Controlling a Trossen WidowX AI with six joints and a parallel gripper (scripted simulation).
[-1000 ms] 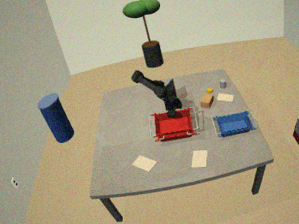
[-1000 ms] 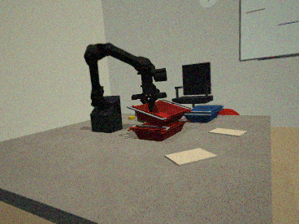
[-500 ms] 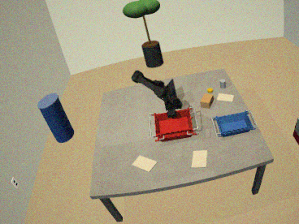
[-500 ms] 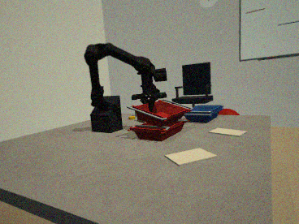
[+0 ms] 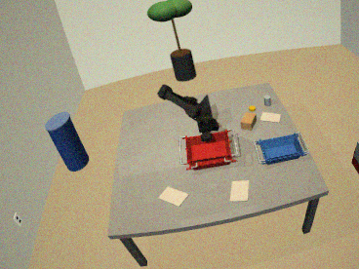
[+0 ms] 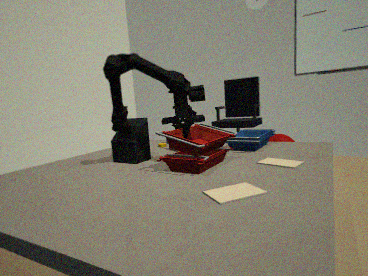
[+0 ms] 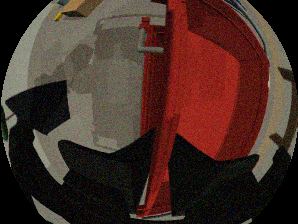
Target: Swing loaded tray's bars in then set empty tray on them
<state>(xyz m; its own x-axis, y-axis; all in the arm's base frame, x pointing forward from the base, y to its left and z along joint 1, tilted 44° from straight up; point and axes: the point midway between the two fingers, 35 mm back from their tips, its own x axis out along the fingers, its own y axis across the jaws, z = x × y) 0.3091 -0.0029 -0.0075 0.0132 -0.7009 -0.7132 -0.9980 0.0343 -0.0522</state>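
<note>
Now: the red tray 80 mm ahead of my gripper tip and 10 mm above it. From my gripper tip the other things lie so: grey cylinder (530 mm to the left, 430 mm behind, 80 mm below); then small yellow piece (400 mm behind, 380 mm to the left, 100 mm below); then tan block (310 mm to the left, 220 mm behind, 80 mm below).
</note>
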